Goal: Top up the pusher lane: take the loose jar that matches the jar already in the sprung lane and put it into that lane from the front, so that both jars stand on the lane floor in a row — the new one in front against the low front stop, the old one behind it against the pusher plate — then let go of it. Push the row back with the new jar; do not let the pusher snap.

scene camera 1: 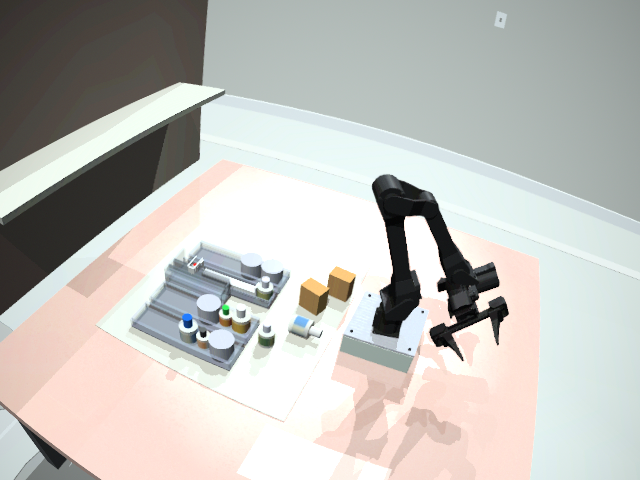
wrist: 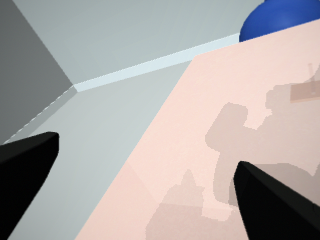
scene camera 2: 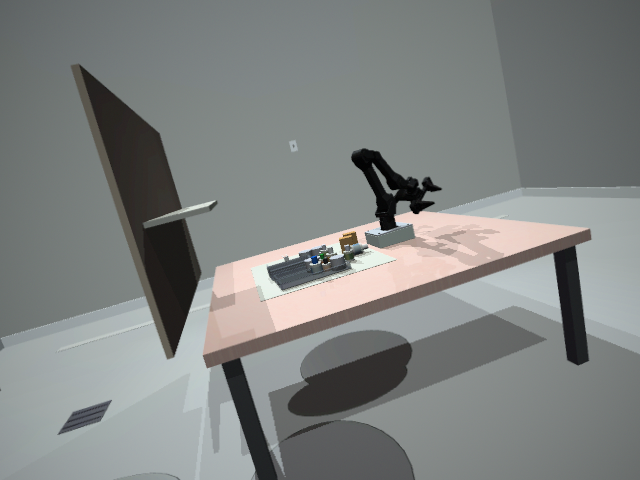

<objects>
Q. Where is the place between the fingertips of my gripper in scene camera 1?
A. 480, 352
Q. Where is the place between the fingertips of my gripper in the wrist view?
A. At 149, 156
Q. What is my gripper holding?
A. Nothing.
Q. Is my gripper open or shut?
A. Open.
</objects>
